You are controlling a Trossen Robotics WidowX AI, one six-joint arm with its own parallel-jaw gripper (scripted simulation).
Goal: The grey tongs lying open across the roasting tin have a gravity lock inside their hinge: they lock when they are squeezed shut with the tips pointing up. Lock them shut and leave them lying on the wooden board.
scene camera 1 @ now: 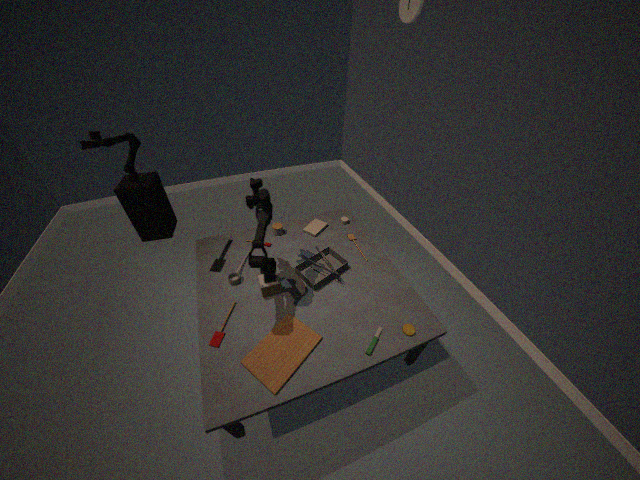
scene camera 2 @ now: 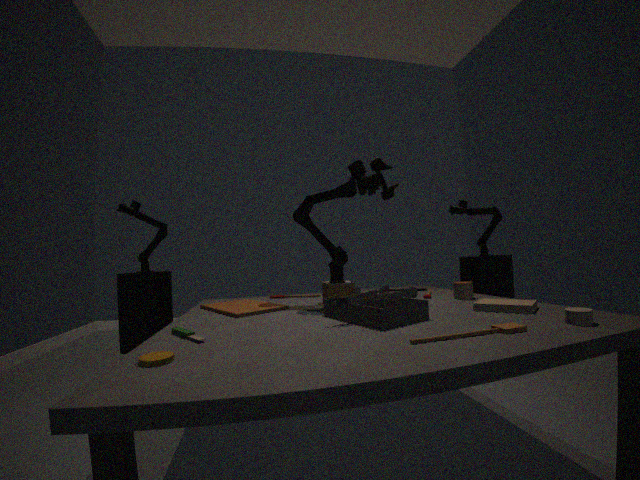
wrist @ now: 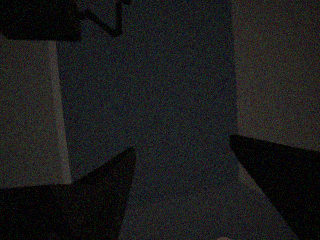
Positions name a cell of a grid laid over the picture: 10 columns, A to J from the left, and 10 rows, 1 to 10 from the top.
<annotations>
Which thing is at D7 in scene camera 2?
A wooden board.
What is my gripper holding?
Nothing.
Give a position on a wooden board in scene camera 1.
At E8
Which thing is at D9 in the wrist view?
My gripper.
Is my gripper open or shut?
Open.
</annotations>
